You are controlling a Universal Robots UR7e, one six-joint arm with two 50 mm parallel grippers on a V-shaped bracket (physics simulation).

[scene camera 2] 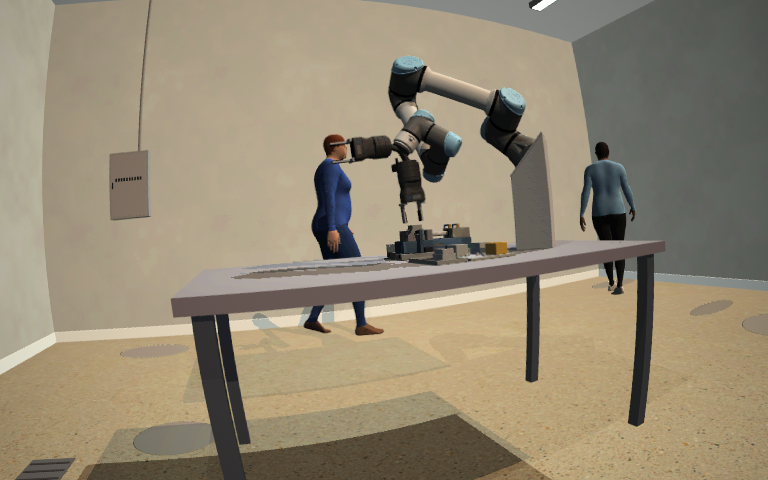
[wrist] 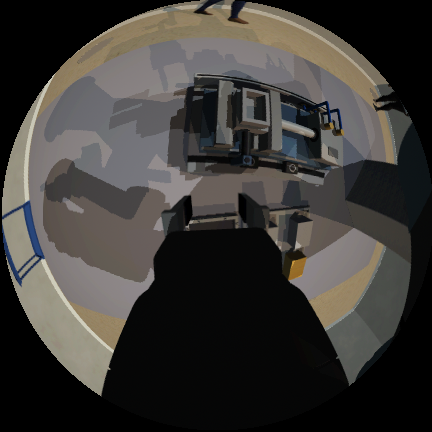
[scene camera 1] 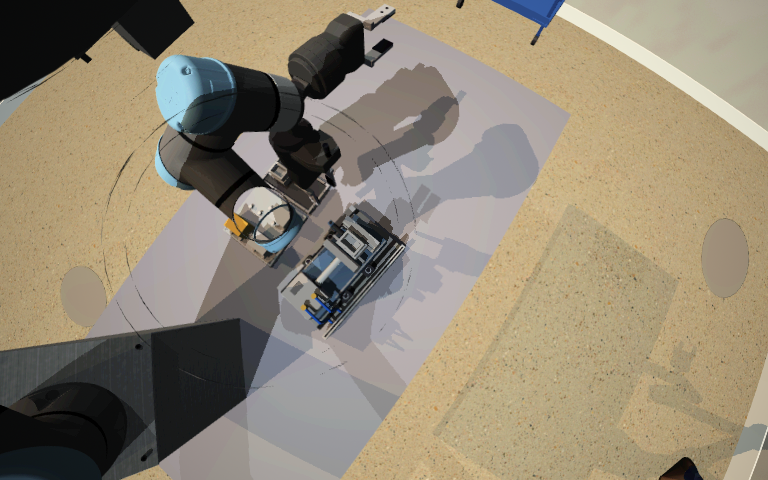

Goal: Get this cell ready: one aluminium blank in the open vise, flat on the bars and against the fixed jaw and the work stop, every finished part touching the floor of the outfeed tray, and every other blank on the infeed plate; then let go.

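Places are measured from the arm's base along level axes (x left, y back, z up), in centimetres.
Pixels of known places: end effector, tool point: (scene camera 2: pixel 412 216) (wrist: pixel 214 207) (scene camera 1: pixel 322 189); arm's base, origin of the base link: (scene camera 2: pixel 530 157) (scene camera 1: pixel 60 439).
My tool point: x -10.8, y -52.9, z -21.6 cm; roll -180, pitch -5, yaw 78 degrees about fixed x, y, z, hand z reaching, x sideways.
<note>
Ahead of a thing's pixels: the offset from my tool point to its top centre. "spot": to the spot under its first point. Level surfaces: height alone.
The downward gripper (wrist: pixel 215 209) (scene camera 2: pixel 411 212) is open and empty, above the outfeed tray {spot: dx +5.7, dy -0.2, dz -13.0 cm} (wrist: pixel 214 219) (scene camera 1: pixel 320 202) in the wrist view. The bracket's other gripper (scene camera 1: pixel 386 28) (scene camera 2: pixel 334 152) points sideways, open and empty. A grey finished part with a square pocket {dx -10.5, dy +8.2, dz -2.7 cm} (wrist: pixel 243 112) (scene camera 1: pixel 344 241) sits between the jaws of the open vise {spot: dx -3.4, dy +21.0, dz -4.5 cm} (wrist: pixel 327 150) (scene camera 1: pixel 294 288). Another pocketed part {dx +19.0, dy -3.3, dz -10.1 cm} (scene camera 1: pixel 271 170) is at the tray's far end; whether it touches the floor is unclear. A grey blank {dx +13.5, dy +17.1, dz -9.8 cm} (wrist: pixel 303 231) stands on the infeed plate {dx +17.2, dy +11.8, dz -13.4 cm} (wrist: pixel 284 239) beside an orange-yellow block {dx +22.5, dy +15.4, dz -9.8 cm} (wrist: pixel 296 266) (scene camera 1: pixel 236 224) (scene camera 2: pixel 496 247). The arm partly hides the plate.
The vise's work stop {dx -5.9, dy +6.3, dz -4.6 cm} (wrist: pixel 247 145) and clamp rod {dx -7.6, dy +16.3, dz -5.6 cm} (wrist: pixel 300 129) lie beside and behind the part. Blue hoses {spot: dx -9.9, dy +26.2, dz -3.6 cm} (wrist: pixel 336 116) rise at the vise's rear. The dark arm pedestal (scene camera 1: pixel 198 362) (scene camera 2: pixel 532 203) stands on the table {dz -14.2 cm} (scene camera 1: pixel 509 113). Two people (scene camera 2: pixel 334 198) (scene camera 2: pixel 608 186) are beyond the table.
</note>
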